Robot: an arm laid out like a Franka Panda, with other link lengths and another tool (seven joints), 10 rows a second.
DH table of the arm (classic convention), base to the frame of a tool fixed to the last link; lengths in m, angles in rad. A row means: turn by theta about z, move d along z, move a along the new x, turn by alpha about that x. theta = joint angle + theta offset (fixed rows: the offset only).
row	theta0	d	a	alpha
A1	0	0.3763	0	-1.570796
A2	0	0	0	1.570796
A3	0	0.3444	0.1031	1.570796
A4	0	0	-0.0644	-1.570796
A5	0	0.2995	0	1.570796
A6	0	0	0.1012	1.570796
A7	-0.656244	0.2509	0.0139	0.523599
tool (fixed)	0	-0.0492	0	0
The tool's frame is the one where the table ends.
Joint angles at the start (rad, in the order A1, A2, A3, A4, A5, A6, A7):
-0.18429, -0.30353, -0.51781, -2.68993, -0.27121, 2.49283, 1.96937
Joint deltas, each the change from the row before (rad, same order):
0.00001, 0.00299, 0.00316, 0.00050, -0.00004, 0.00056, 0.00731
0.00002, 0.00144, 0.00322, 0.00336, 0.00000, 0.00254, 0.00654
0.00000, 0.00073, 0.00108, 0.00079, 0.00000, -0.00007, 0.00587
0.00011, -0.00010, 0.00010, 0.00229, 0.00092, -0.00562, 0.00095
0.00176, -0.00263, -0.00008, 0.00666, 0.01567, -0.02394, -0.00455
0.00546, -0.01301, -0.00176, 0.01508, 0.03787, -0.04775, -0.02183
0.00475, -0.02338, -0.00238, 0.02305, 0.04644, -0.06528, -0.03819
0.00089, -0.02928, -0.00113, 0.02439, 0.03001, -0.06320, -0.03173
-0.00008, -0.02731, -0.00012, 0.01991, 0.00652, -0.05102, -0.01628
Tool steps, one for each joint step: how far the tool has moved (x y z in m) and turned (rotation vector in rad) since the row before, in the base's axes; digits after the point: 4 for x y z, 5 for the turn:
0.0008, 0.0008, -0.0005, -0.00056, 0.00176, -0.00428
0.0020, -0.0002, 0.0011, -0.00355, -0.00370, -0.00382
0.0004, 0.0002, 0.0001, -0.00029, -0.00018, -0.00493
-0.0003, 0.0000, 0.0003, 0.00168, 0.00277, -0.00196
-0.0018, 0.0016, 0.0005, 0.01540, 0.00861, -0.00709
-0.0024, 0.0034, 0.0040, 0.03342, 0.00550, -0.00481
-0.0029, 0.0038, 0.0082, 0.04279, -0.00072, 0.00575
-0.0033, 0.0024, 0.0110, 0.03201, -0.00627, 0.01084
-0.0037, 0.0009, 0.0103, 0.01443, -0.00299, 0.01228

